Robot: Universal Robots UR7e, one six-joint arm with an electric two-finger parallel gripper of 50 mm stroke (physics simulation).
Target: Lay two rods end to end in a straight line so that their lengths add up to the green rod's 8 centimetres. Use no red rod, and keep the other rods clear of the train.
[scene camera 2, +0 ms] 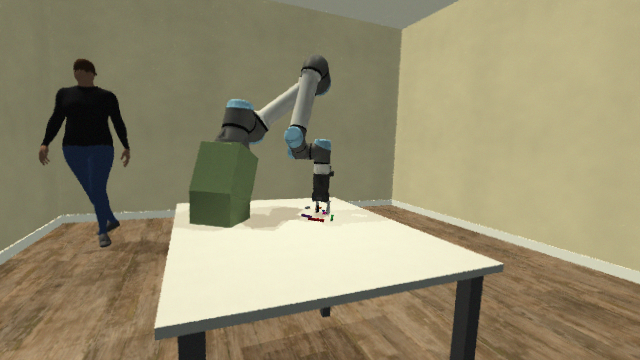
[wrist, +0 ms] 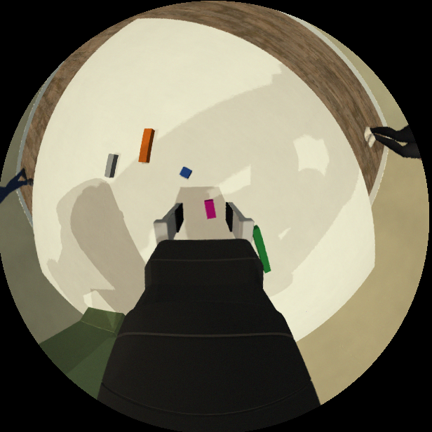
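Pixels of known places: gripper, fingertip midpoint: (scene camera 2: 322, 213); arm's base, origin of the base link: (scene camera 2: 231, 150).
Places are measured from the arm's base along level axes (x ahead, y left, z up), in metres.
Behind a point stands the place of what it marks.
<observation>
My gripper (scene camera 2: 322, 212) @(x 0.416, y -0.034, z -0.287 m) (wrist: 204, 211) is open and points down low over the table. A short magenta rod (wrist: 210, 209) lies between and below the fingers, nearer the right one. The green rod (scene camera 2: 331, 218) @(x 0.411, y -0.161, z -0.281 m) (wrist: 262, 249) lies just outside the right finger. A small blue rod (wrist: 185, 172) lies beyond the fingertips in the wrist view. An orange rod (wrist: 146, 145) and a shorter grey rod (scene camera 2: 307, 207) @(x 0.381, y 0.095, z -0.285 m) (wrist: 111, 165) lie farther out to the left. A purple rod (scene camera 2: 306, 216) @(x 0.321, y -0.084, z -0.286 m) and a red rod (scene camera 2: 316, 219) @(x 0.345, y -0.152, z -0.284 m) lie close together in the scene view; the gripper body may hide them in the wrist view.
The rods lie on a white table (scene camera 2: 300, 265) @(x 0.145, y -0.600, z -0.291 m) (wrist: 165, 60). A large green block (scene camera 2: 220, 185) @(x -0.048, y -0.151, z -0.131 m) (wrist: 85, 345) stands at the arm's base on the left. A person in a black top (scene camera 2: 87, 117) is beyond the table at the left.
</observation>
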